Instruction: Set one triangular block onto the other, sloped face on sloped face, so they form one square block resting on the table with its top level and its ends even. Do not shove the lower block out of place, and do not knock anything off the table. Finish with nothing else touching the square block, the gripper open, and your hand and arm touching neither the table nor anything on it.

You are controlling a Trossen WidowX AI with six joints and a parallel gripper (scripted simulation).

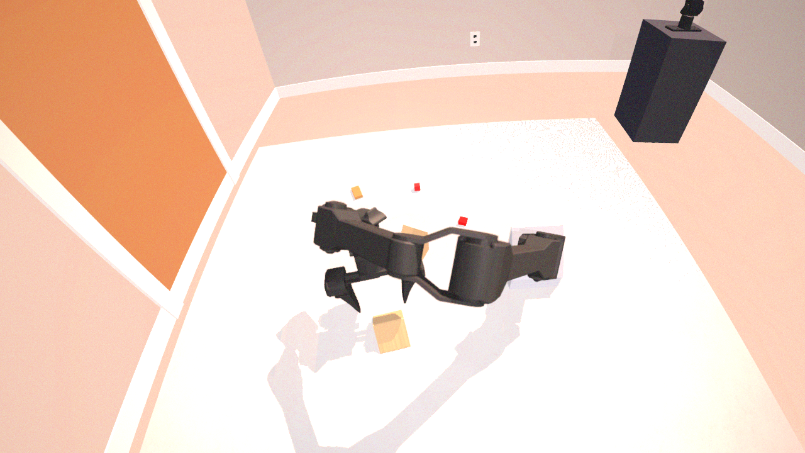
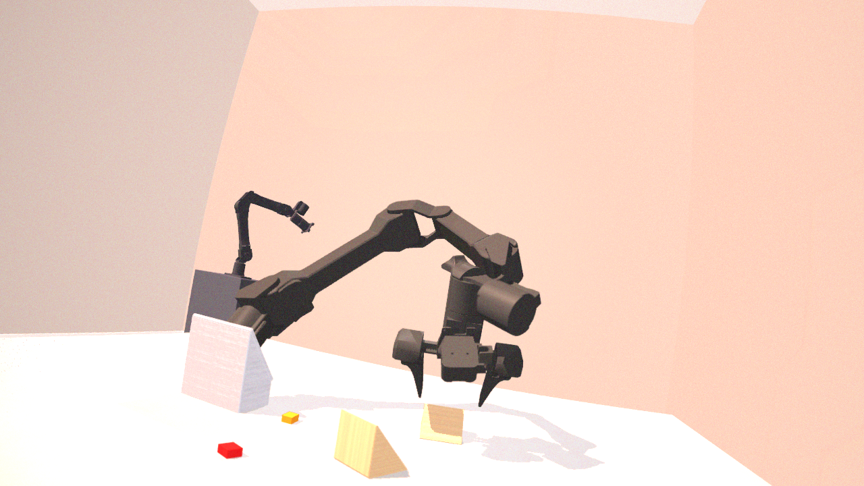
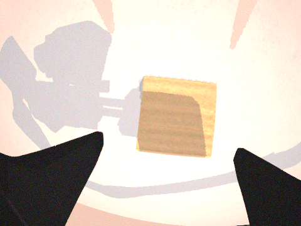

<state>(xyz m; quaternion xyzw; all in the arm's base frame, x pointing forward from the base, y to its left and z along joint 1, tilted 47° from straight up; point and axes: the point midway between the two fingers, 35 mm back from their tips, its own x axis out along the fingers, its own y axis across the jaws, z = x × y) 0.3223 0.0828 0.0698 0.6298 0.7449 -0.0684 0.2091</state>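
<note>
My gripper tip is now 4 cm above the wooden triangular block, 3 cm to the right of it and 1 cm past it. Round my gripper tip: yellow cube: 20 cm behind, 12 cm to the right, 6 cm below.
</note>
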